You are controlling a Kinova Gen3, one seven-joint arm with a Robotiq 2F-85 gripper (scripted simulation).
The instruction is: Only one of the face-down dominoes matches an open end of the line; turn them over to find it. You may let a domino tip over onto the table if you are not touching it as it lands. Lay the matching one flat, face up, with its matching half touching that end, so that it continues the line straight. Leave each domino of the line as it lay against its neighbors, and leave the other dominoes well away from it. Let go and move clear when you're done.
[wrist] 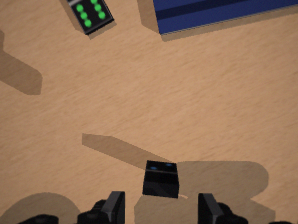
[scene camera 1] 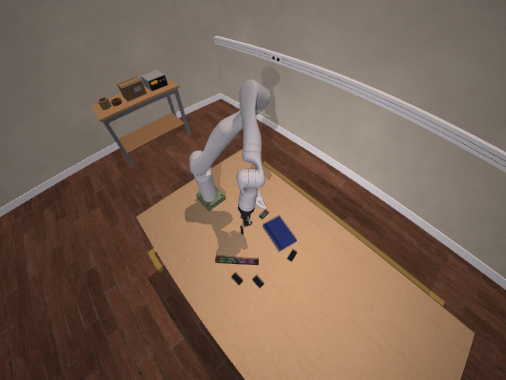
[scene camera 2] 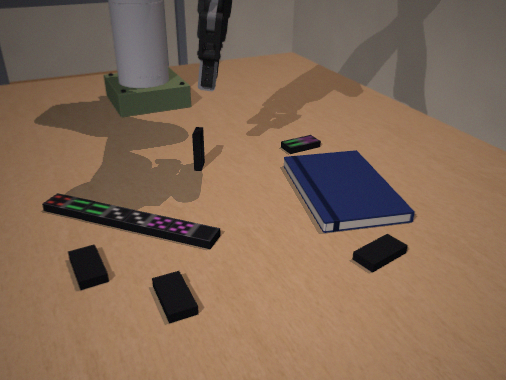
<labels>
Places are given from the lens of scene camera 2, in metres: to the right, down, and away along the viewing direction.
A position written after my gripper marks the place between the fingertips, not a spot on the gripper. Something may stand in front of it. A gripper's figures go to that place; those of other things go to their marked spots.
my gripper (scene camera 2: pixel 207 84): -0.06, -0.14, 0.65
blue book (scene camera 2: pixel 342 190): 0.11, 0.00, 0.62
</labels>
